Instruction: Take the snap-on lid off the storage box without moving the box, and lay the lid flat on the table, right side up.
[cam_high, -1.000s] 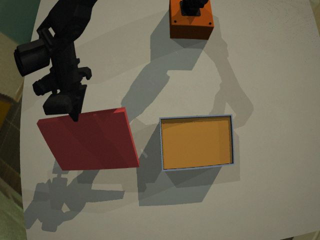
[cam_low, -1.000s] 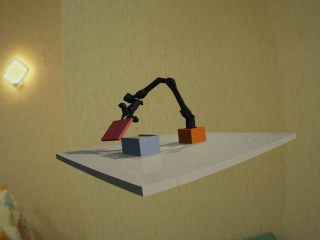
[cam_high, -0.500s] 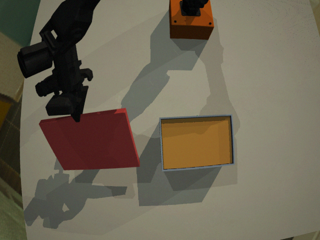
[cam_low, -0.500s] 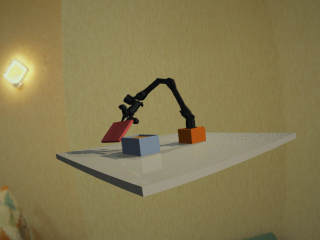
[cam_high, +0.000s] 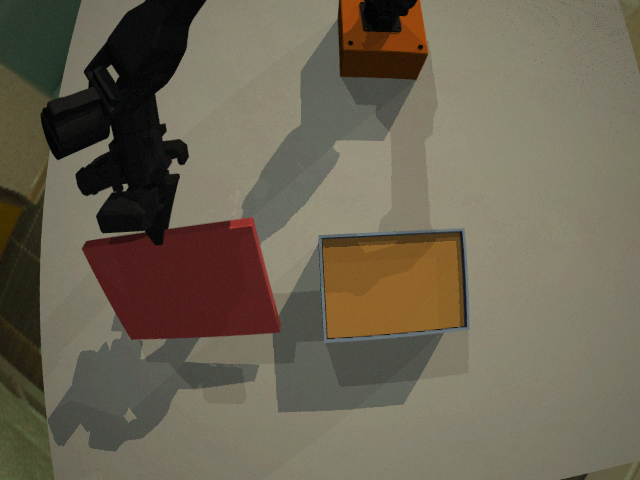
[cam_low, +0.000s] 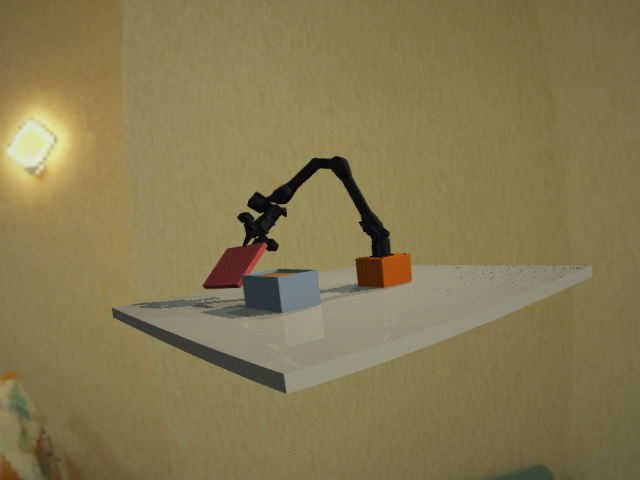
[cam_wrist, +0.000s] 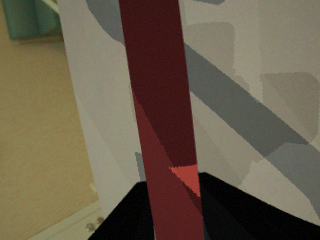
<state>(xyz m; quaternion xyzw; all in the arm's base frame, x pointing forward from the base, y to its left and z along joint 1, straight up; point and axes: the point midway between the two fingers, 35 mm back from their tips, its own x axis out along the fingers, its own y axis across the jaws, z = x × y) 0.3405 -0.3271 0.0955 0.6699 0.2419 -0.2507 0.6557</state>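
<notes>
The red lid lies 6 cm ahead of my gripper tip, 5 cm below it and 1 cm to the left of it. Also, from my gripper tip: grey-blue storage box (30 cm to the left, 12 cm below, 7 cm ahead).
</notes>
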